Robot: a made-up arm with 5 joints.
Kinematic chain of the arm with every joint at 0, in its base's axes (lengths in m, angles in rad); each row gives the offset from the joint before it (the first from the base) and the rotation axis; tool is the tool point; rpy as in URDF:
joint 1: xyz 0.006 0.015 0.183 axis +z
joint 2: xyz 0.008 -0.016 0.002 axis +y
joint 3: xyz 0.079 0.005 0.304 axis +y
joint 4: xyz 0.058 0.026 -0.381 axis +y
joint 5: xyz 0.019 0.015 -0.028 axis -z
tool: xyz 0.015 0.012 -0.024 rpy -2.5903 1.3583 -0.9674
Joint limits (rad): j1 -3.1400..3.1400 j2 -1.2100..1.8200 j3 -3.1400..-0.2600 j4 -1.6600..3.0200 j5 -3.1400..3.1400
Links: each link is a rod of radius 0.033 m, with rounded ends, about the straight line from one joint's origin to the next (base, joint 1, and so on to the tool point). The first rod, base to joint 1, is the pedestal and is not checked.
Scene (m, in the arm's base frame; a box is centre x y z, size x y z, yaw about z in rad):
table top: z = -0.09
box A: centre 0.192 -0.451 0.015 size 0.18 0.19 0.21 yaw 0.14
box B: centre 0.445 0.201 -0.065 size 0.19 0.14 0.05 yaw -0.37
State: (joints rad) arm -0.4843 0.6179 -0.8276 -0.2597 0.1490
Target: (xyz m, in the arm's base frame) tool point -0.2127 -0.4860 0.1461
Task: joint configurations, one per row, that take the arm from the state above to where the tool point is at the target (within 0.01 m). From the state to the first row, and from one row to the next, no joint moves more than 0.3 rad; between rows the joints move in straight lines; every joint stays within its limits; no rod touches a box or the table.
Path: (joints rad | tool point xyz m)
1: -0.7110 0.4510 -1.0890 -0.2269 0.4193 | 0.4448 -0.3169 0.1475
2: -0.9377 0.2840 -1.3504 -0.1941 0.6897 | 0.3801 -0.4445 0.3418
3: -1.1645 0.1171 -1.6118 -0.1613 0.9600 | 0.2479 -0.4850 0.5483
4: -1.3912 -0.0499 -1.8732 -0.1286 1.2304 | 0.1040 -0.4135 0.7338
5: -1.5567 0.0753 -1.6744 -0.1661 0.9734 | 0.0379 -0.5173 0.5977
6: -1.7223 0.2004 -1.4755 -0.2037 0.7164 | -0.0531 -0.5653 0.4449
7: -1.8878 0.3256 -1.2767 -0.2413 0.4595 | -0.1443 -0.5526 0.2896
8: -2.0533 0.4507 -1.0778 -0.2788 0.2025 | -0.2127 -0.4860 0.1461

